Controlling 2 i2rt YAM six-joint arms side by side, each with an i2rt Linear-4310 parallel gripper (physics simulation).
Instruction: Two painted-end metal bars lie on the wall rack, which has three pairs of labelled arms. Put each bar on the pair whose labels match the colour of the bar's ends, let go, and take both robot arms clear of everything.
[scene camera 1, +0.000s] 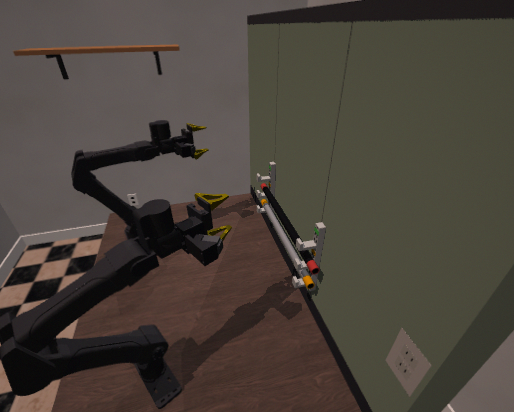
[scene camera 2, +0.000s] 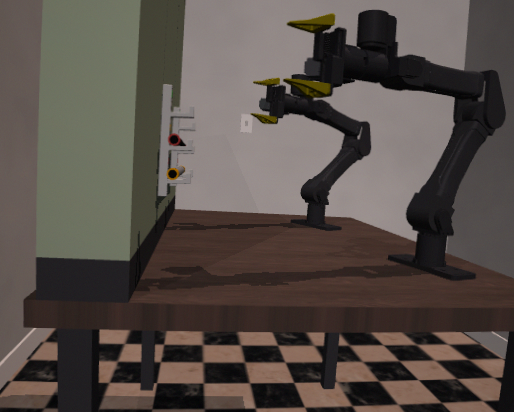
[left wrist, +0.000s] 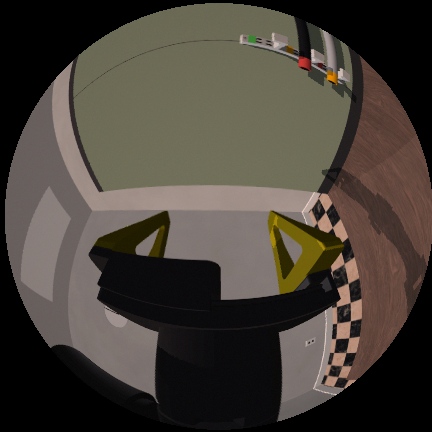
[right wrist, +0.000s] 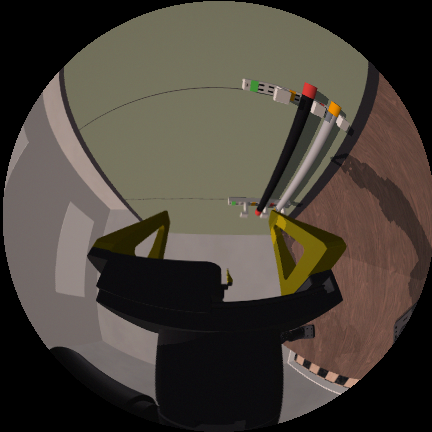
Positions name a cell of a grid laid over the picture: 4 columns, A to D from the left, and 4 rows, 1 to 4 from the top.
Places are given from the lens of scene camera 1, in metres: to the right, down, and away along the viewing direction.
right gripper (scene camera 1: B3): -0.07, 0.01, 0.72
green wall (scene camera 1: D3): 0.24, 0.01, 0.43
